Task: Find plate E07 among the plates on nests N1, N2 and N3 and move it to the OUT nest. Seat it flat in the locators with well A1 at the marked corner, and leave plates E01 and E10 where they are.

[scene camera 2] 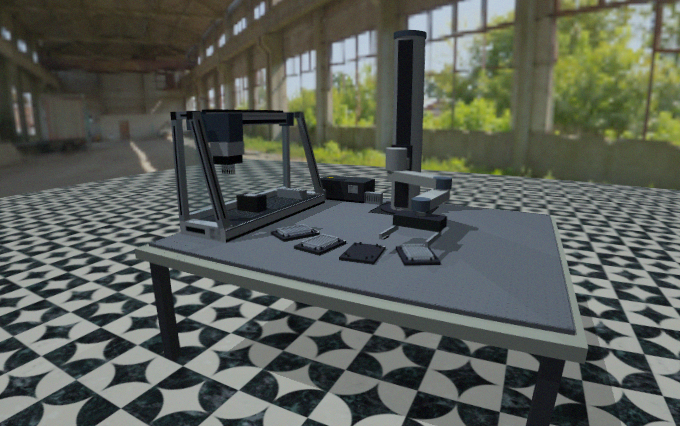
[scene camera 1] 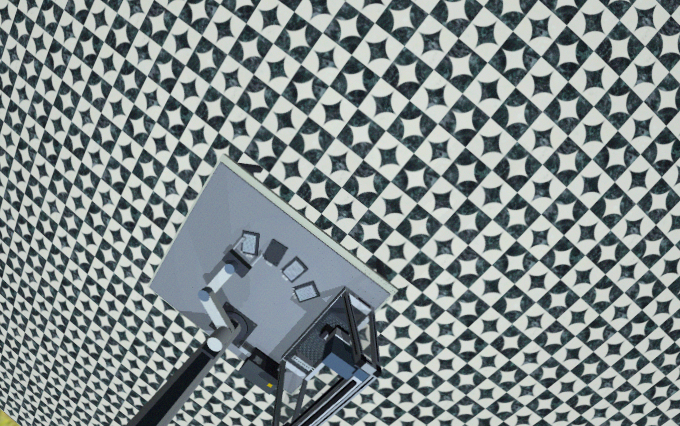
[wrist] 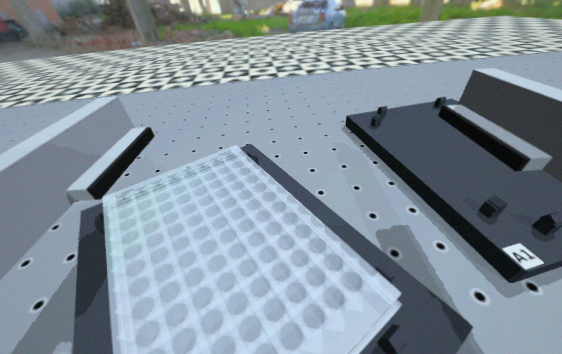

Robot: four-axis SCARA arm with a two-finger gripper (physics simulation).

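Seen in the pictures: gripper, fingertip midpoint: point(scene camera 2: 402, 240) point(scene camera 1: 253, 245) point(wrist: 294, 104); arm's base, origin of the base link: point(scene camera 1: 233, 324).
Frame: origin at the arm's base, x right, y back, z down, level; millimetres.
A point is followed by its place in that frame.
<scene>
Plate E07 point(scene camera 1: 249, 244) @(z -29, x -244, y -665 mm) point(scene camera 2: 417, 251) @(z -37, x -251, y -681 mm) point(wrist: 225, 250) @(z -39, x -242, y -661 mm) is clear with round wells and sits on a dark nest point(wrist: 440, 320) @(z -25, x -167, y -629 mm); its label is not readable now. My gripper point(scene camera 1: 250, 248) @(z -78, x -205, y -708 mm) point(scene camera 2: 409, 238) @(z -78, x -205, y -708 mm) point(wrist: 294, 104) @(z -78, x -205, y -708 mm) is open and empty. In the wrist view its left finger is past the plate's left edge, and its right finger is over the neighbouring nest. That OUT nest point(scene camera 1: 276, 251) @(z -25, x -67, y -747 mm) point(scene camera 2: 362, 252) @(z -25, x -73, y -741 mm) point(wrist: 425, 150) @(z -25, x -106, y -730 mm) is bare, with small locators and an A1 label point(wrist: 522, 255) @(z -25, x -116, y -647 mm) at one corner. Two other plates, one point(scene camera 1: 294, 269) @(z -32, x 105, y -727 mm) point(scene camera 2: 321, 242) @(z -36, x 90, y -739 mm) and another point(scene camera 1: 306, 291) @(z -36, x 265, y -651 mm) point(scene camera 2: 297, 230) @(z -38, x 247, y -652 mm), sit on nests farther along; their labels are unreadable.
A metal gantry frame point(scene camera 2: 213, 175) @(z -268, x 510, y -830 mm) with a blue-grey head point(scene camera 2: 224, 131) @(z -432, x 489, y -778 mm) stands on the table point(scene camera 2: 501, 280) @(z -13, x -537, y -762 mm) beyond the row of nests. A dark block point(scene camera 2: 251, 202) @(z -107, x 547, y -565 mm) sits inside it. A black box point(scene camera 2: 349, 189) @(z -84, x 336, y 35 mm) is behind, near the arm's column point(scene camera 2: 410, 100) @(z -565, x -32, y -75 mm).
</scene>
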